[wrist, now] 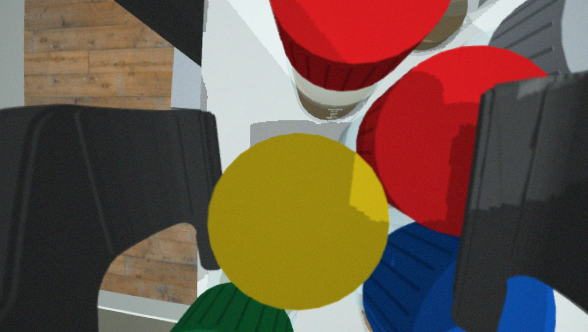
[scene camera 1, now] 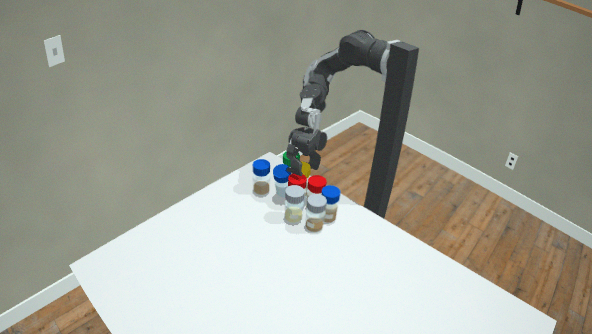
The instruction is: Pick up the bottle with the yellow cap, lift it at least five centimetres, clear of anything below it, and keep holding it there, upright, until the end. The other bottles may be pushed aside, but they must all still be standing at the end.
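The yellow-capped bottle [scene camera 1: 305, 168] [wrist: 295, 220] stands upright in the group; its cap shows and its body is mostly hidden. My gripper [scene camera 1: 306, 171] [wrist: 321, 194] is open over it, one finger on each side of the cap. In the wrist view the left finger lies close by the cap's edge; the right finger is farther off and overlaps the nearer red cap [scene camera 1: 297, 181] [wrist: 415, 135] and a blue cap [scene camera 1: 281, 174] [wrist: 410, 275]. Whether the fingers touch these caps cannot be told.
A green-capped bottle [scene camera 1: 291, 157] [wrist: 237, 310] stands close behind. Another red-capped bottle [scene camera 1: 317, 184] [wrist: 350, 30], two more blue-capped ones [scene camera 1: 261, 168] [scene camera 1: 330, 194] and two grey-capped ones [scene camera 1: 294, 195] [scene camera 1: 316, 203] stand upright. The white table [scene camera 1: 210, 270] has its edge near the group.
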